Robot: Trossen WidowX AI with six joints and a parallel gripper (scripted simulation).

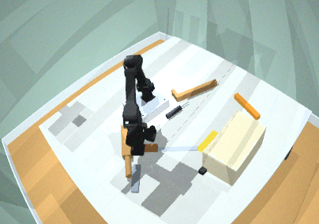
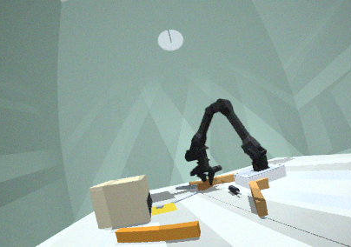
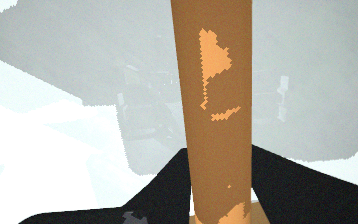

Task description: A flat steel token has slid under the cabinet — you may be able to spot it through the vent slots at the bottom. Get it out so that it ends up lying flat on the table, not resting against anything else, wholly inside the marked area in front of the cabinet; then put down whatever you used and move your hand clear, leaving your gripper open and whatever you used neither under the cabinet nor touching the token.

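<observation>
My gripper tip is 8 cm to the left of the orange paddle, 2 cm past it and 1 cm below it. Round my gripper tip: orange bar (61 cm to the left, 19 cm ahead, 1 cm above); then grey flat bar (13 cm to the right, 13 cm ahead).
</observation>
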